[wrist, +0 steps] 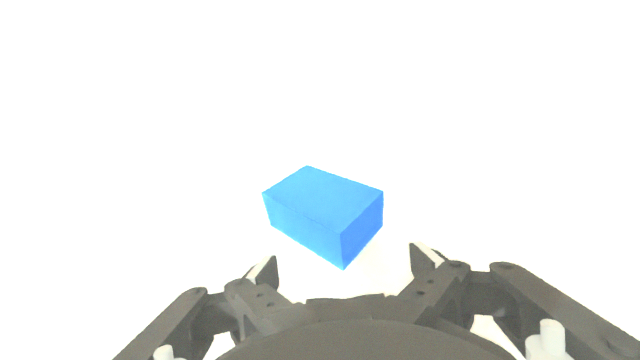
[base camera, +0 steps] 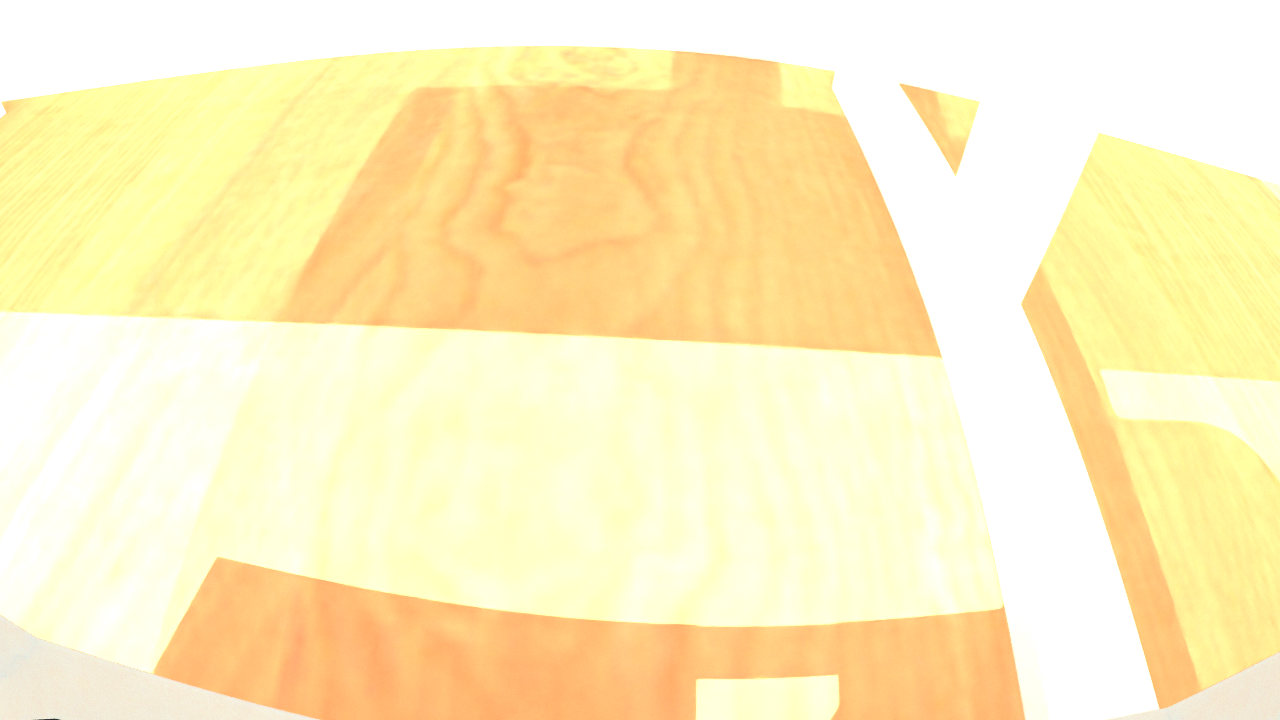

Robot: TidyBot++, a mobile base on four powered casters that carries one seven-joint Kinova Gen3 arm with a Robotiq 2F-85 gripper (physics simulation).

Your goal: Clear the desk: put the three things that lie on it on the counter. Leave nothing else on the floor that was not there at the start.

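Places are measured from the arm's base along level axes (x ahead, y left, z up), in centimetres.
Where they show: gripper, between the fingertips: (wrist: 342,263).
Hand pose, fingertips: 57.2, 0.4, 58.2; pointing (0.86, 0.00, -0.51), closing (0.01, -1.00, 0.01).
Observation:
After its pixels a point has its place, as x, y, z.
A blue block (wrist: 320,205) @(62.0, 1.7, 59.4) lies on a white, washed-out surface in the wrist view, near the middle and turned at an angle to the gripper. My gripper (wrist: 342,263) @(57.2, 0.4, 58.2) is open, with its fingertips wide apart at the lower part of the wrist view. The block shows beyond the fingertips, and nothing is between the fingers. Whether the white surface is the desk or the counter cannot be told. The other things of the task do not show in either view.
The base camera view shows a wooden floor (base camera: 581,465) @(34.3, 1.8, -39.6) with bright light and darker orange patches. A white band (base camera: 993,358) runs down its right side, with a second white strip slanting into it. The picture is strongly overexposed.

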